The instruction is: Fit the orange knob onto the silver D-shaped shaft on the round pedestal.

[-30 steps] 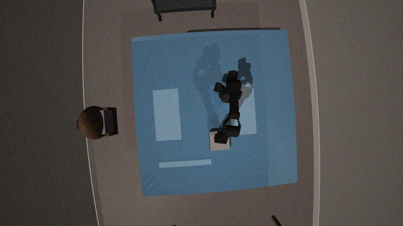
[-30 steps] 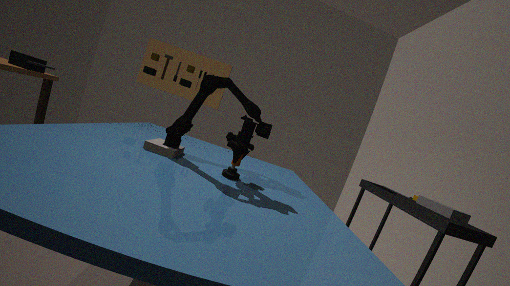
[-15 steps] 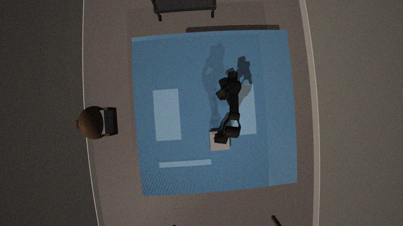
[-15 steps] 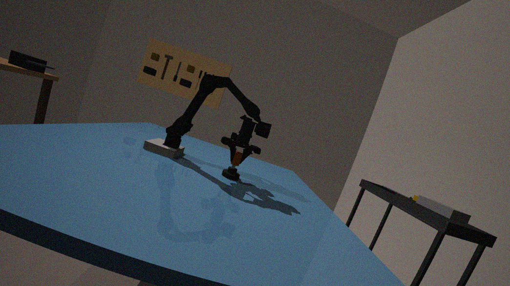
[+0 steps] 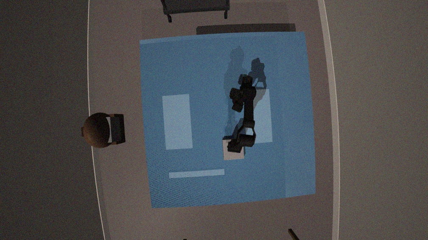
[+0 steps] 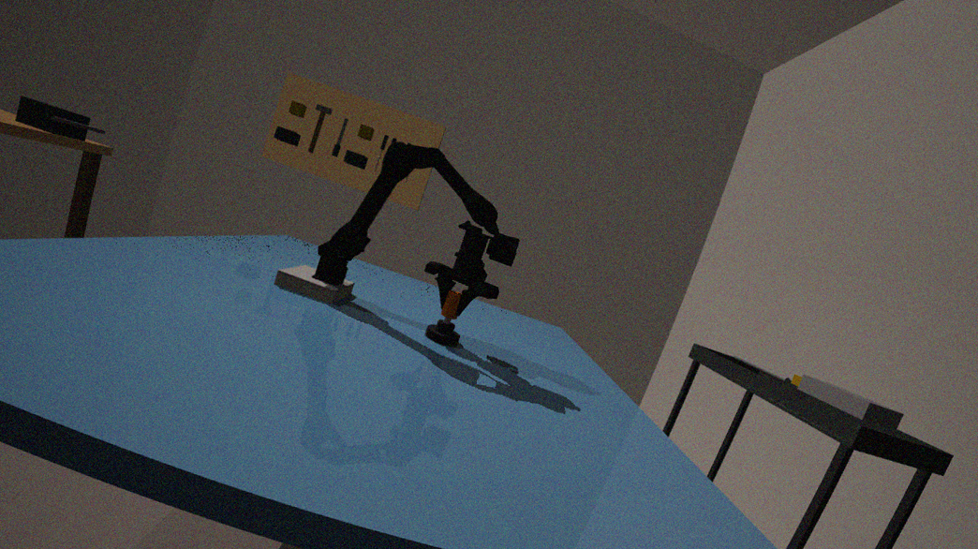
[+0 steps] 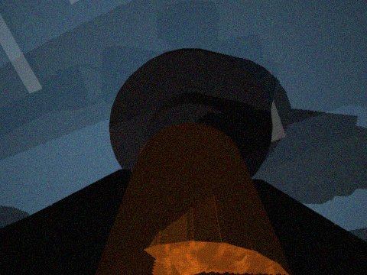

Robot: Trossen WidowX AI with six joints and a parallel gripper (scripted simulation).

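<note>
Right now my gripper tip is 4 cm above the round dark pedestal. The rest, counted from my gripper tip: orange knob (3 cm above).
</note>
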